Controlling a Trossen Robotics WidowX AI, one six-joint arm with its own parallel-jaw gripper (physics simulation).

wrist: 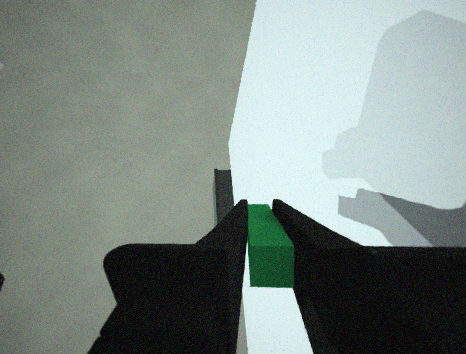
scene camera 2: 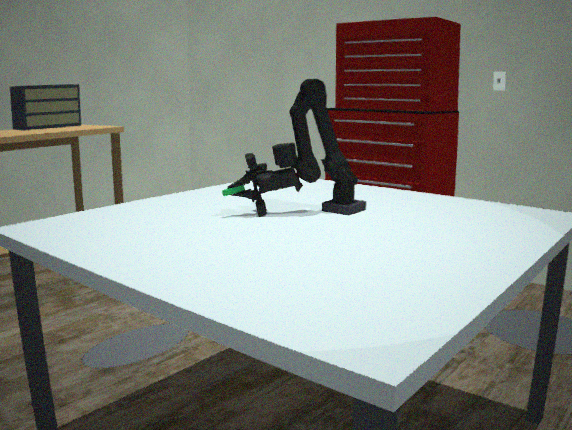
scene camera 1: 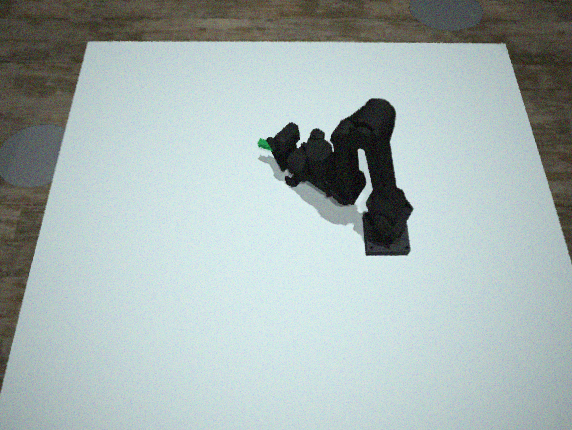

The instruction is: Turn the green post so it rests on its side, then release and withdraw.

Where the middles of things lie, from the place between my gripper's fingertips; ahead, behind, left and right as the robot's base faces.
Now: hand 2 cm to the right of the green post [wrist: 270, 251] and 1 cm past it.
